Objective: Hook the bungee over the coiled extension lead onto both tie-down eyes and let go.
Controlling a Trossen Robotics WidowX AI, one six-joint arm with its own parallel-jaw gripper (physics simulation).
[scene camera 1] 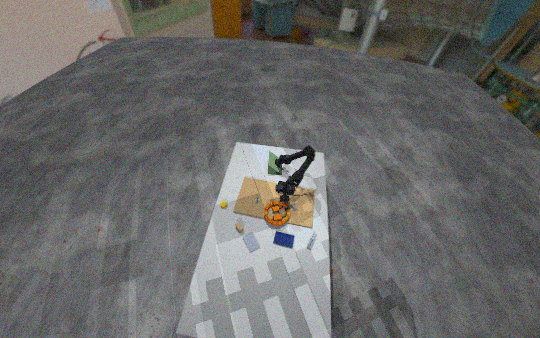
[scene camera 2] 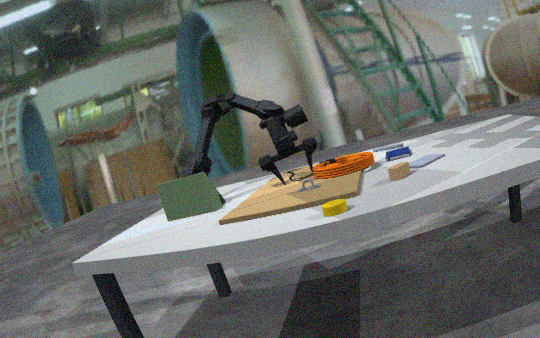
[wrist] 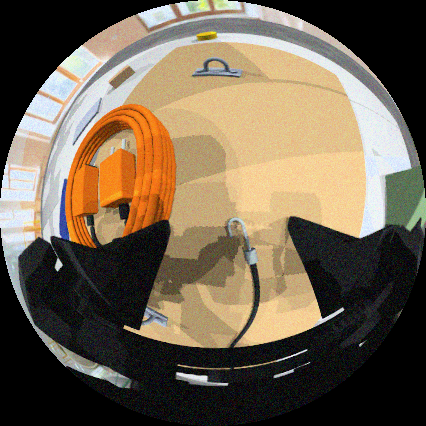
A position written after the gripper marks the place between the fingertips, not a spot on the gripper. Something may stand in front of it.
In view: the gripper (scene camera 2: 299, 178) and an orange coiled extension lead (scene camera 2: 347, 164).
The orange coiled extension lead also shows in the wrist view (wrist: 150, 188). The gripper is seen too in the wrist view (wrist: 230, 224).
